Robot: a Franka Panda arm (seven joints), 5 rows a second.
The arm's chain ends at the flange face. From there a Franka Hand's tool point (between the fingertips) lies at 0.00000 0.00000 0.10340 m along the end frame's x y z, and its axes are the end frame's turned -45 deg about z.
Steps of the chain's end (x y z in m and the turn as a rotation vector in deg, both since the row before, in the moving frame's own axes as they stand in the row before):
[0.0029, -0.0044, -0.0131, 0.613, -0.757, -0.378]
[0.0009, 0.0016, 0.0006, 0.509, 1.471, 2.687]
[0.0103, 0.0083, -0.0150, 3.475, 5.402, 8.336]
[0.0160, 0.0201, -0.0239, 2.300, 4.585, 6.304]
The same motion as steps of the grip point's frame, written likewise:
[0.0050, -0.0028, -0.0131, 0.969, -0.102, -0.378]
[0.0020, 0.0031, 0.0006, -0.680, 1.400, 2.687]
[0.0125, 0.0164, -0.0156, -1.363, 6.277, 8.336]
[0.0057, 0.0289, -0.0243, -1.616, 4.868, 6.304]

